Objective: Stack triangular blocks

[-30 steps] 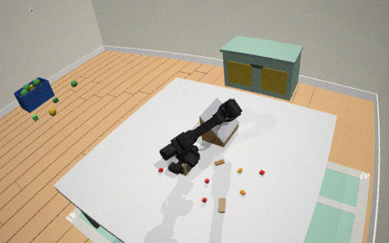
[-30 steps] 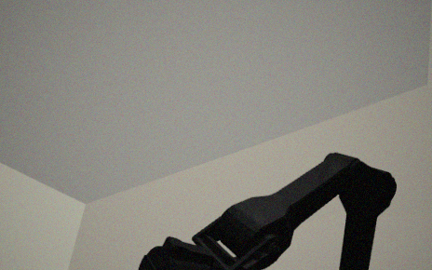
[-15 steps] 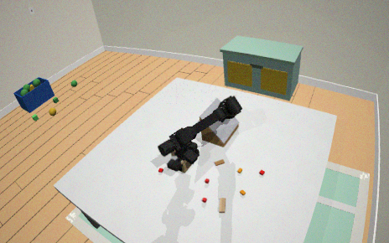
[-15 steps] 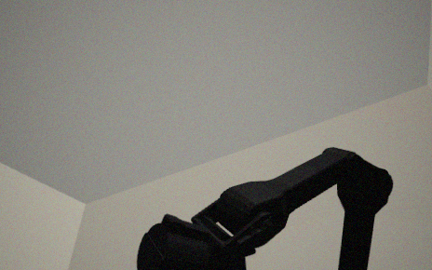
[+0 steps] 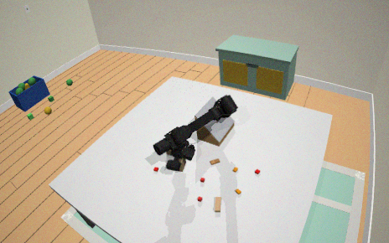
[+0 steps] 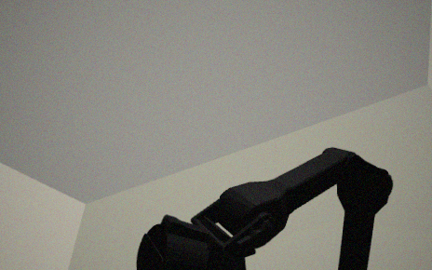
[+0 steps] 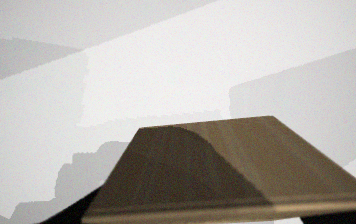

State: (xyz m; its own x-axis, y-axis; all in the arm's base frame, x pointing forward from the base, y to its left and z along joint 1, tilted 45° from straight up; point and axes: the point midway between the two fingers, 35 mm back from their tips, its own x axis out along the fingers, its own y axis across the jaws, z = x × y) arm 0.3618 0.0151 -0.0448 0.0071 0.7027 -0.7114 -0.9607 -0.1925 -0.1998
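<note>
Right now the wooden triangular block is 1 cm to the left of my gripper tip and 1 cm above it.
</note>
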